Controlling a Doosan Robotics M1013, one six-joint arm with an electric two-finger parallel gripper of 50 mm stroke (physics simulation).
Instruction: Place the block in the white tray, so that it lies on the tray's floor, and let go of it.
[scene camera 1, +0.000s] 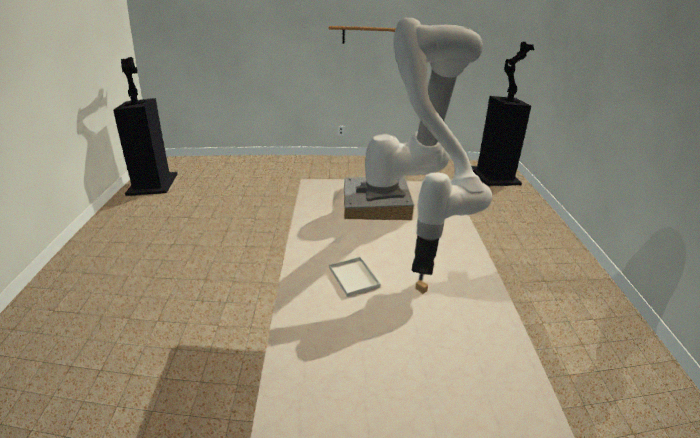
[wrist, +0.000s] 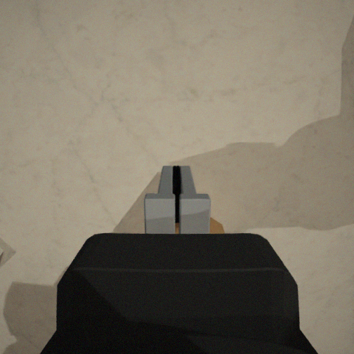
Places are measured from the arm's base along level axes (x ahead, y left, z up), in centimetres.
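Where they show: gripper, fingertip midpoint: (scene camera 1: 420, 282); arm's base, link origin: (scene camera 1: 382, 190).
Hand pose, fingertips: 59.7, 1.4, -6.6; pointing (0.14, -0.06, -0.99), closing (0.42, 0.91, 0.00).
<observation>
Things, the pixels of their top centre, and the offset from my fingertips, as dx, dy, dz. Level surfaces: height alone.
- brown block, top centre: (scene camera 1: 422, 283) +3.3, -0.5, +2.4
- white tray, top centre: (scene camera 1: 354, 273) -6.6, -23.3, +1.3
- pale mat, surface height: dz -0.7
The brown block (scene camera 1: 422, 287) lies on the pale mat, to the right of the tray in the scene view. In the wrist view a small part of the block (wrist: 217, 226) shows beside and behind the fingers; the rest is hidden by the gripper. My gripper (scene camera 1: 420, 279) (wrist: 175, 183) is shut with its fingers together and nothing between them. Its fingertips are right at the block, just behind it in the scene view. The white tray (scene camera 1: 338, 281) with grey walls lies on the mat to the left of the block, and no block is in it.
The pale mat (scene camera 1: 402, 387) runs under the tray, the block and the robot's base (scene camera 1: 378, 212). Two black pedestals (scene camera 1: 139, 149) (scene camera 1: 504, 139) with small black arms stand far back at the left and right. The arm's shadow falls across the mat.
</observation>
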